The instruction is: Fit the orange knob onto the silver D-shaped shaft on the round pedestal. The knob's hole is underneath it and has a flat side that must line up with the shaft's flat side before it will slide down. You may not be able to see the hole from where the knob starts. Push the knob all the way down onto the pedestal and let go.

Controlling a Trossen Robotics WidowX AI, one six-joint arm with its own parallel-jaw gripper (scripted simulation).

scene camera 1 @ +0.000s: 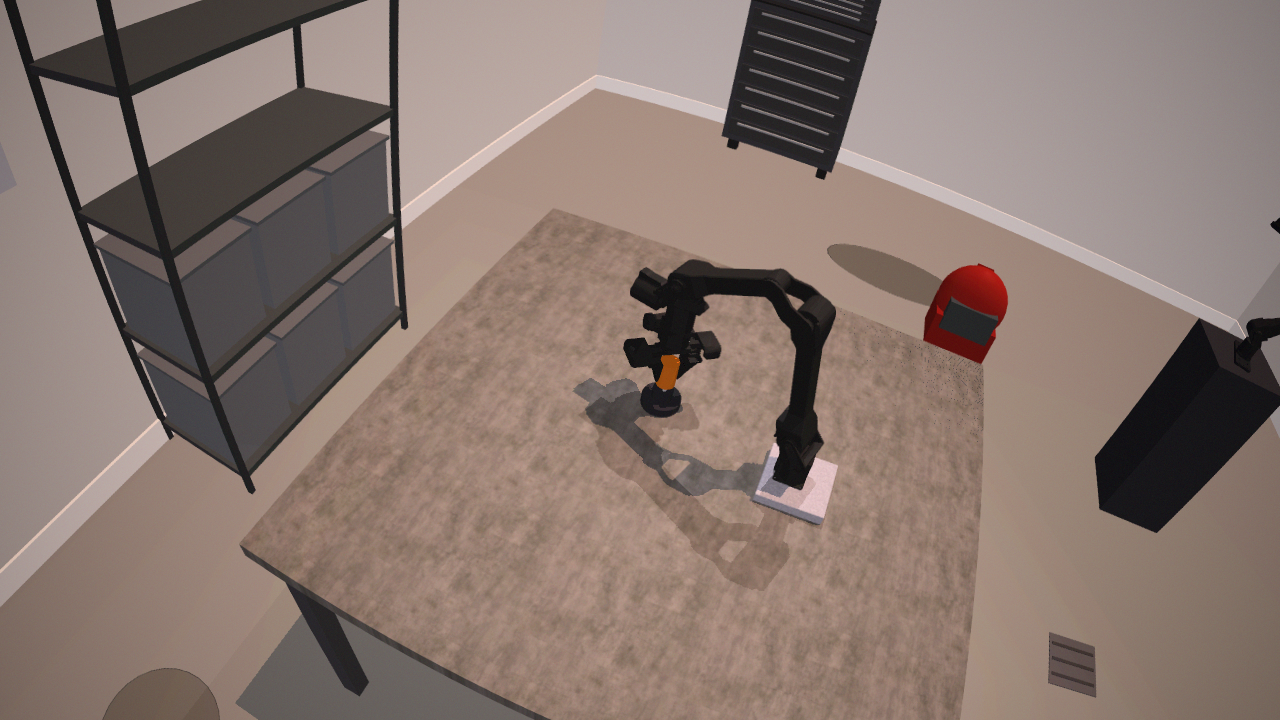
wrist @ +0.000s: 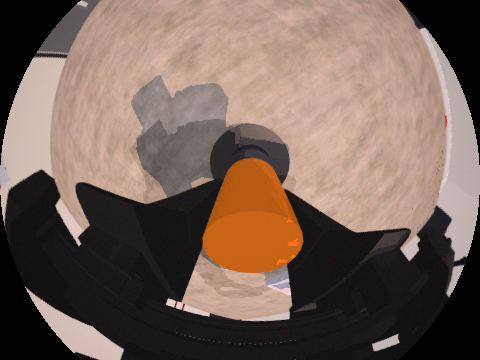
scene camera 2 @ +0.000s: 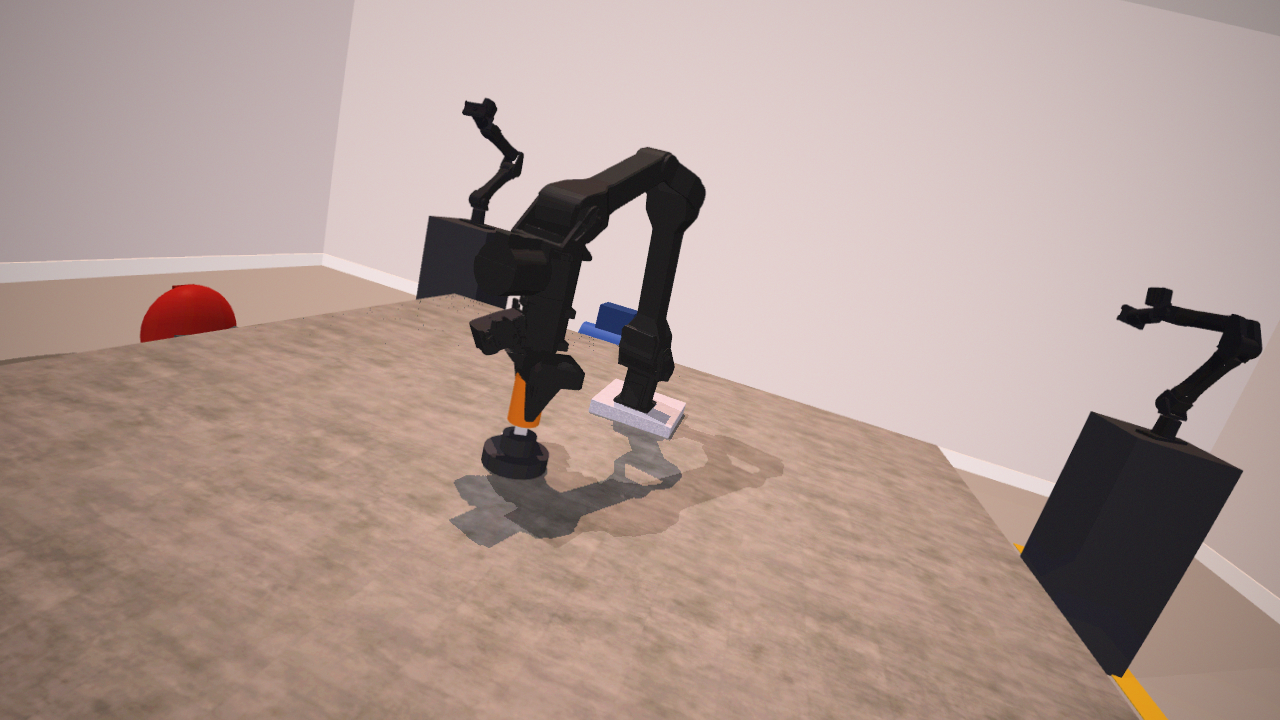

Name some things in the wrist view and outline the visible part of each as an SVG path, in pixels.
My gripper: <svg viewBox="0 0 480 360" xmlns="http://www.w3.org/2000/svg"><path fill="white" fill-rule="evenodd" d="M75 352L75 355L80 360L99 360L95 359L95 357L84 355L84 353L81 355L81 353ZM5 203L5 233L25 288L45 304L91 325L123 348L120 360L400 360L428 331L449 299L455 251L436 229L429 229L420 237L419 252L408 260L400 249L412 229L352 232L288 189L284 192L304 240L295 259L287 263L292 309L300 312L317 308L319 315L276 321L216 319L167 305L168 299L183 301L223 179L207 181L149 204L80 181L76 185L77 200L91 224L77 236L80 245L55 207L61 197L56 181L43 168L13 184ZM399 335L399 344L373 351L373 343L396 336L396 333Z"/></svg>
An orange knob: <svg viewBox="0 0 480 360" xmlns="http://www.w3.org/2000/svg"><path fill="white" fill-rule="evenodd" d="M255 157L239 160L228 169L223 184L221 184L219 195L217 195L215 205L213 205L207 229L205 229L203 235L203 247L207 256L211 257L211 260L221 265L221 267L235 272L257 273L281 268L289 263L289 261L295 259L297 253L300 252L301 245L304 243L299 221L296 219L292 205L289 203L287 195L285 195L284 189L281 187L280 181L272 169L272 165L268 164L267 161L255 159Z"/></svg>
